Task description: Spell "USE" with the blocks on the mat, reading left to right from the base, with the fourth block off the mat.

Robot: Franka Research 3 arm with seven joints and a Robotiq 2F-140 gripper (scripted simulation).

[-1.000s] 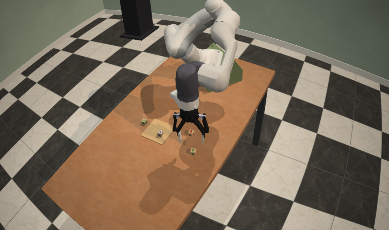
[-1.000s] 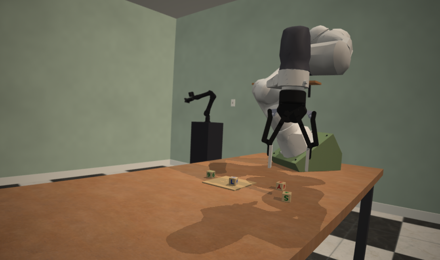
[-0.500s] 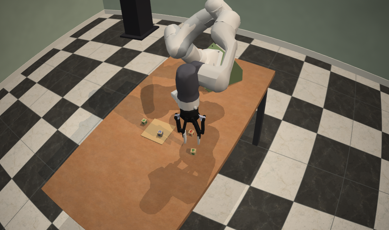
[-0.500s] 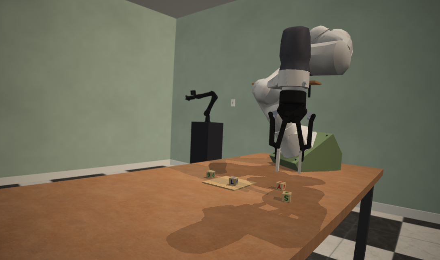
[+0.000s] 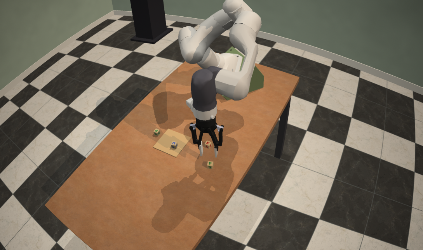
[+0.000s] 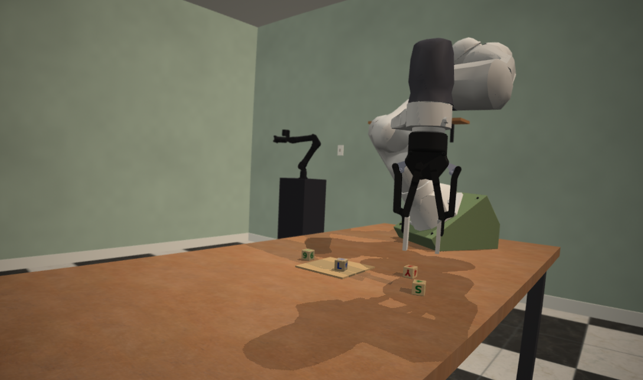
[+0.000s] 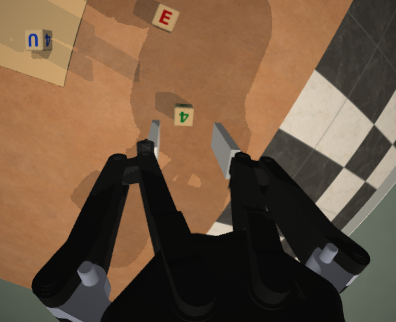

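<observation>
My gripper is now 10 cm above the S block. The rest, counted from my hand: U block (21 cm to the right, 10 cm below, 3 cm behind); E block (10 cm below, 10 cm behind, 7 cm to the right); mat (24 cm to the right, 12 cm below, 4 cm behind).
</observation>
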